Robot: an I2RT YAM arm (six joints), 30 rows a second.
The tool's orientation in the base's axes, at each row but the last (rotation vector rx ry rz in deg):
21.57 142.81 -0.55
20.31 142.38 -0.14
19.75 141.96 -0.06
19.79 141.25 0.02
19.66 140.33 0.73
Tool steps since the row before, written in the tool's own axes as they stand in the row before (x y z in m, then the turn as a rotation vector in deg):
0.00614 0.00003 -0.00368 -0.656 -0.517 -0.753
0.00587 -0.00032 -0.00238 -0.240 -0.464 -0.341
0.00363 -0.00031 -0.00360 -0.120 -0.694 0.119
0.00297 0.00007 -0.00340 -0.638 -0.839 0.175
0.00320 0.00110 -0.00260 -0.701 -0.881 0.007
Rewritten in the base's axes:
-0.00685 0.00200 -0.00054 -0.065 -0.600 0.949
-0.00600 0.00137 -0.00154 -0.132 -0.479 0.378
-0.00499 0.00089 0.00071 -0.008 -0.710 -0.081
-0.00428 0.00109 0.00092 0.383 -0.982 0.174
-0.00373 0.00206 0.00019 0.317 -1.025 0.340

